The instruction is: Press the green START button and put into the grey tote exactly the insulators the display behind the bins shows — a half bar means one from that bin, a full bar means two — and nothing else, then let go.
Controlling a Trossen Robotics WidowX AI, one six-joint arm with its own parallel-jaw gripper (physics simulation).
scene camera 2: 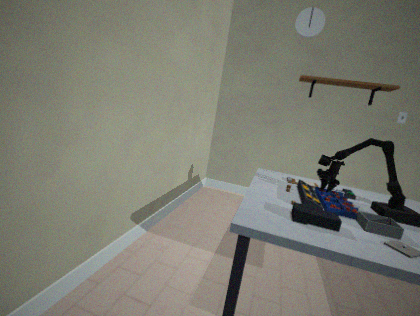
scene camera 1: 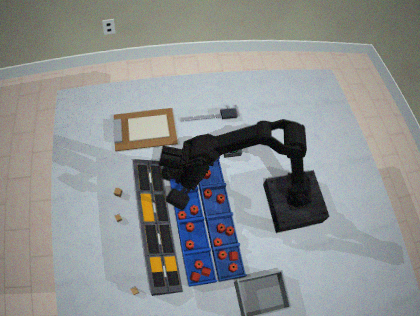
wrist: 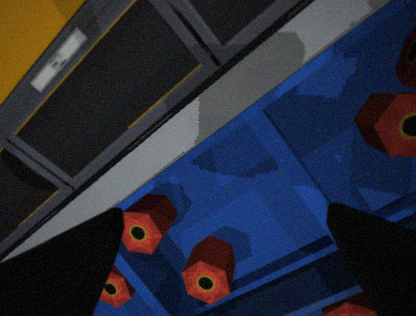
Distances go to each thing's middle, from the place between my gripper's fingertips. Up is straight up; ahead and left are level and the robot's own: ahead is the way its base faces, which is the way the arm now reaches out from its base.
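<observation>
The black block (scene camera 2: 301, 213) is 49 cm to the left of my hand, and I find it 10 cm ahead of that hand and 2 cm below it.
</observation>
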